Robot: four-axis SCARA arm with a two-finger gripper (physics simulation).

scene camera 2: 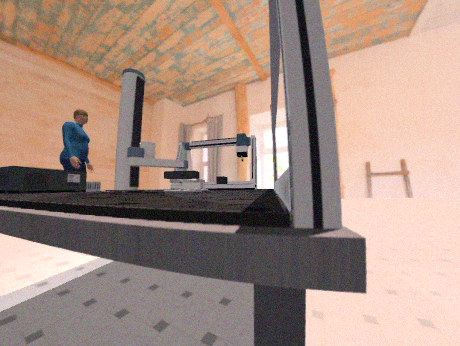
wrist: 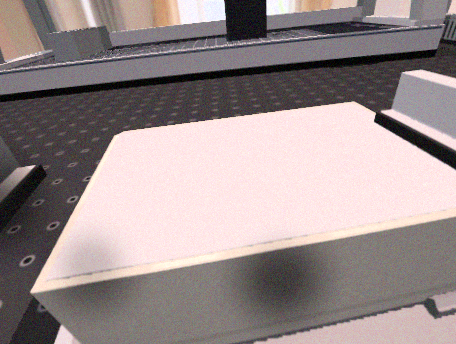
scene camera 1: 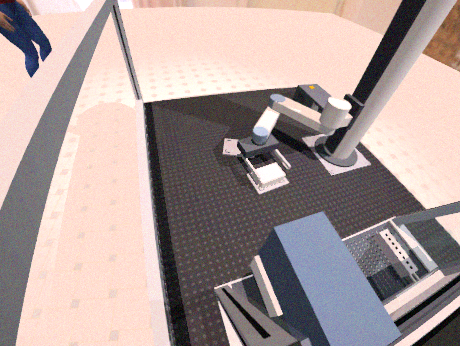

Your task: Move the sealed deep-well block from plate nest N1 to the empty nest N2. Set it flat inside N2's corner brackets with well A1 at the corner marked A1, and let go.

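Places are measured from the arm's base along level axes (x ahead, y left, z up), in millimetres.
Where they show: gripper, between the fingertips: (scene camera 2: 192, 181) (wrist: 215, 123) (scene camera 1: 274, 173); arm's base, origin of its link: (scene camera 1: 334, 152).
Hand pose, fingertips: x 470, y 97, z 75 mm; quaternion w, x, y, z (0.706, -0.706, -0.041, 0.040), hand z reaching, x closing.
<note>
Things, the pixels of their top centre, and the offset from my fingertips. "spot": a spot on its surface instead.
- white sealed block, centre of its top: (wrist: 261, 152) (scene camera 1: 269, 172) (scene camera 2: 193, 182) 15 mm right, 16 mm ahead, 7 mm down
- pale plate nest, a spot on its surface: (scene camera 1: 262, 187) spot: 34 mm left, 69 mm ahead, 37 mm down
- pale nest, centre of its top: (scene camera 1: 239, 146) (scene camera 2: 182, 188) 245 mm right, 74 mm ahead, 44 mm down
- blue box-shaped machine, a spot on its surface: (scene camera 1: 325, 275) spot: 443 mm left, 275 mm ahead, 426 mm up
The white sealed block (scene camera 1: 270, 172) (wrist: 250, 185) lies flat on a pale plate nest (scene camera 1: 263, 189) (wrist: 360, 327); a corner bracket shows at the lower right in the wrist view. I cannot read whether this nest is N1 or N2, nor find the A1 mark. Another pale nest (scene camera 1: 230, 146) shows empty at its visible part; the gripper body hides the rest. My gripper (scene camera 1: 273, 174) (wrist: 215, 123) is open, its fingers on either side of the block. In the wrist view the left finger stands apart from the block and the right finger is close to its right edge.
A blue box-shaped machine (scene camera 1: 325, 275) stands at the front, with a white-framed deck to its right. The arm's column (scene camera 1: 390, 95) (scene camera 2: 129, 130) stands right of the nests in scene camera 1. A dark box (scene camera 1: 316, 97) (scene camera 2: 40, 180) lies behind. A clear panel frame borders the left side.
</note>
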